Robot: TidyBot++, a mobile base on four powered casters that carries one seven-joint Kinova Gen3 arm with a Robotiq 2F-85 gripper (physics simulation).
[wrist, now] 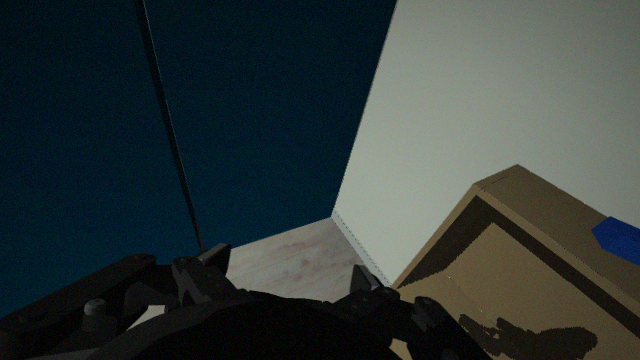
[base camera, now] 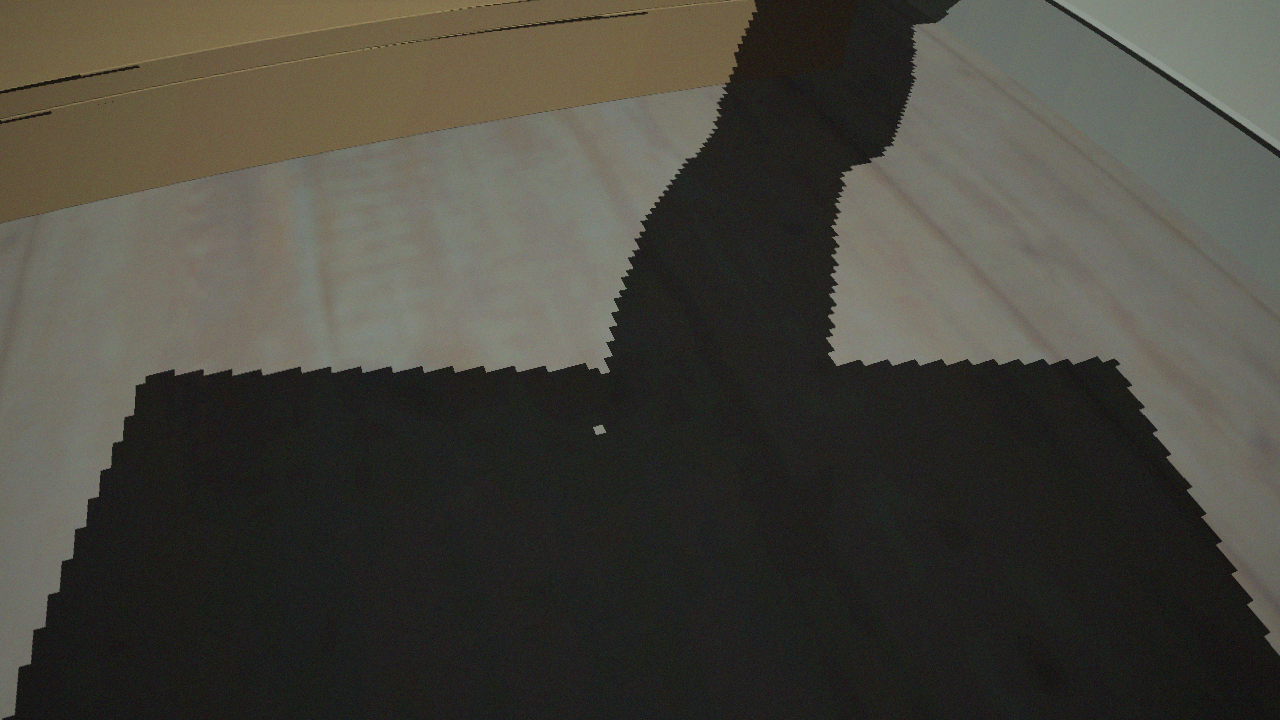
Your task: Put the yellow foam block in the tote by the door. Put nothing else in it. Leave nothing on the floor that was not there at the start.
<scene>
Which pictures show my gripper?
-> The wrist view only.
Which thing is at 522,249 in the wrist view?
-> A bookcase.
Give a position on a bookcase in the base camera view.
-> At 105,105
</scene>
